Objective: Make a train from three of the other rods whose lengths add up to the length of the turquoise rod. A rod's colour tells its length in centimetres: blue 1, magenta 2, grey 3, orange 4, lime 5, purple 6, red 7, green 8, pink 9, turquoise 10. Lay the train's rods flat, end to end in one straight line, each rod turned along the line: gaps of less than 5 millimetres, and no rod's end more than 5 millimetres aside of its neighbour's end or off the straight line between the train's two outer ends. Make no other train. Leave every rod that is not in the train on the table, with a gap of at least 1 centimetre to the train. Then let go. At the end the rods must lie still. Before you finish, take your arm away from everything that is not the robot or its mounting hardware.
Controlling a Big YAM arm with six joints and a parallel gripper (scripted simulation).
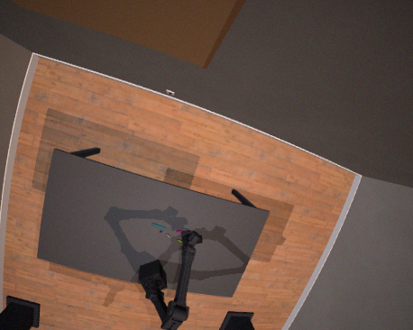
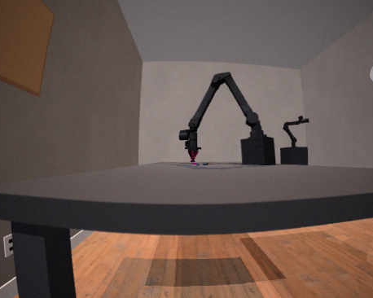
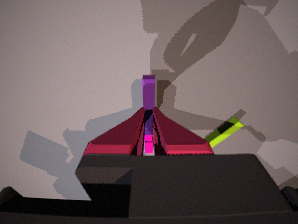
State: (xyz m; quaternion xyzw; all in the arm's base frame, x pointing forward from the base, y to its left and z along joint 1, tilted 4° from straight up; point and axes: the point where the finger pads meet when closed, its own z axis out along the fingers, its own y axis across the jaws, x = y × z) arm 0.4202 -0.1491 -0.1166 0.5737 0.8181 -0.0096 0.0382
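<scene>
Right now my hand is 1 cm to the left of the purple rod and 1 cm above it. From my hand the other things lie so: blue rod: 6 cm behind, 18 cm to the left, 2 cm below; lime rod: 10 cm behind, 1 cm to the left, 2 cm below; grey rod: 8 cm behind, 12 cm to the left, 2 cm below.
</scene>
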